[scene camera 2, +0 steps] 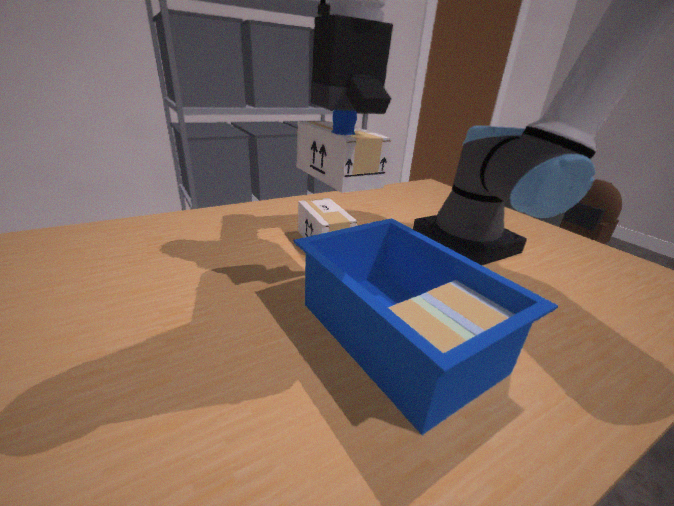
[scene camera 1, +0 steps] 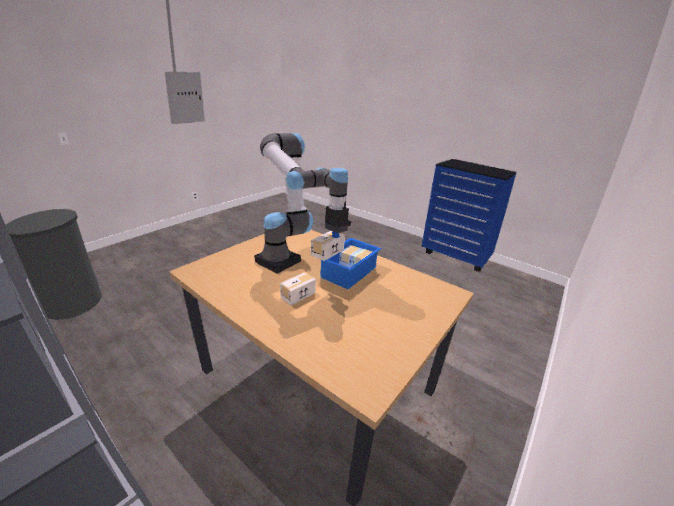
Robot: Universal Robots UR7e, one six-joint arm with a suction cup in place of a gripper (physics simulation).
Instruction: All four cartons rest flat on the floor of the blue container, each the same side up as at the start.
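Frame: origin at the arm's base, x ahead, y left, z up, level; metres.
Where they show: end effector, tool point: (scene camera 2: 342, 141) (scene camera 1: 335, 239); arm's base, origin of the base link: (scene camera 2: 468, 226) (scene camera 1: 275, 255).
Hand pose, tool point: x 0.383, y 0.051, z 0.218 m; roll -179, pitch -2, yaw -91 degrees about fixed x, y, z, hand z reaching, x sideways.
Each offset is from my tool point to the centre of the thing. Level surfaces: height alone.
My suction cup (scene camera 1: 335, 234) (scene camera 2: 344, 126) is attached to the top of a white carton @(dy -0.034, dx -0.014, dz -0.025 m) (scene camera 1: 322, 247) (scene camera 2: 326, 157) with tan tape. This carton hangs above the table, its printed arrows pointing up, beyond the far end of the blue container @(dy +0.158, dx -0.031, dz -0.200 m) (scene camera 1: 337, 275) (scene camera 2: 359, 326) in the scene camera 2 view. Inside the container, what look like two cartons @(dy +0.242, dx +0.001, dz -0.208 m) (scene camera 1: 355, 254) @(dy +0.229, dx -0.082, dz -0.209 m) (scene camera 2: 462, 305) lie side by side at the near end in that view, tan tops with pale stripes showing; their undersides are hidden. Another white carton @(dy -0.175, dx -0.064, dz -0.220 m) (scene camera 1: 298, 289) (scene camera 2: 325, 209) stands on the table outside the container, arrows up.
The wooden table @(dz -0.260 m) (scene camera 1: 359, 348) (scene camera 2: 136, 294) carries the robot's black base (scene camera 1: 277, 260) (scene camera 2: 473, 245) beside the container. The container's walls stand higher than the cartons in it. A grey shelf rack (scene camera 2: 182, 155) with grey bins stands behind the table. A blue drawer cabinet (scene camera 1: 467, 212) stands by the wall.
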